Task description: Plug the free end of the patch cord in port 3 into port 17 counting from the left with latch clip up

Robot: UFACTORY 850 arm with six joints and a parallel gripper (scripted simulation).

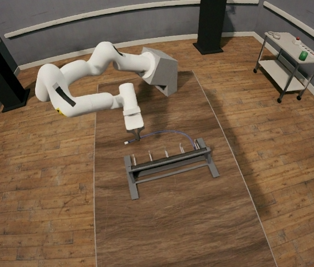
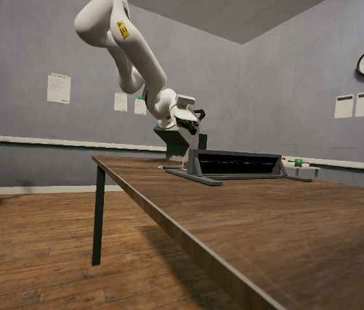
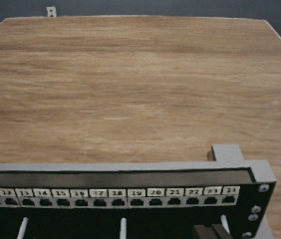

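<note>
The white plug is 11 cm behind my hand, 8 cm to the right of it and 17 cm below it.
</note>
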